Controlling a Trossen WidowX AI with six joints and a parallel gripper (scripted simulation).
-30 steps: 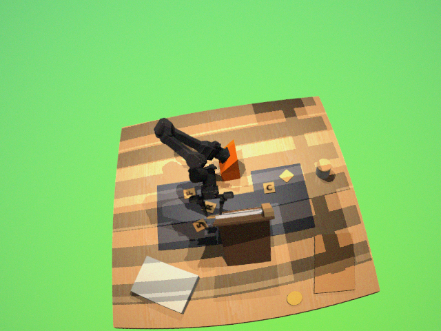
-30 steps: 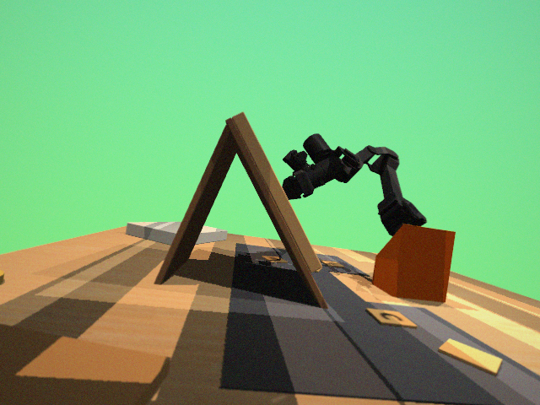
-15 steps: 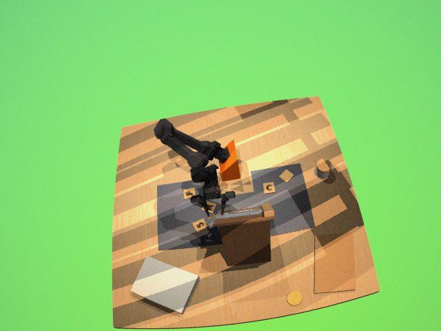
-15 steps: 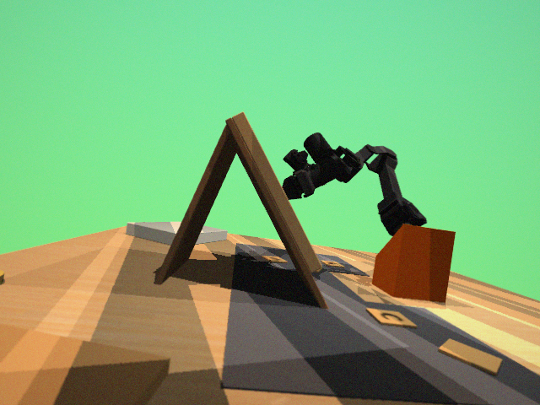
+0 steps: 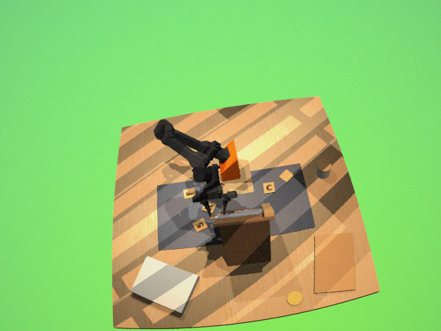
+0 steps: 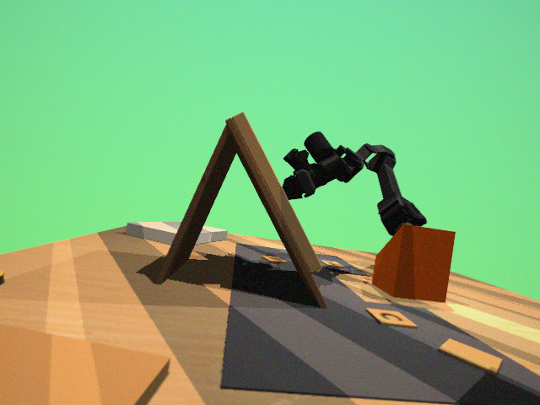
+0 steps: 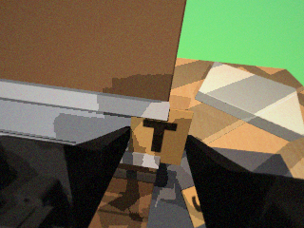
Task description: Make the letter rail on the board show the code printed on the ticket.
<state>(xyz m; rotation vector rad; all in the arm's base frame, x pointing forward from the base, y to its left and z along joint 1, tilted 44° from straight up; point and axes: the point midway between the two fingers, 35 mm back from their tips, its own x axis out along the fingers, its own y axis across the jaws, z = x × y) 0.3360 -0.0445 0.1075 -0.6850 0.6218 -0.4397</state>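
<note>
My gripper tip is 120 mm to the right of the white ticket, 80 mm above it and 30 mm past it. Also, from my gripper tip: dark mat 170 mm below, 150 mm behind, 80 mm to the left; then flat tan slab 460 mm to the left, 340 mm ahead, 160 mm below.
</note>
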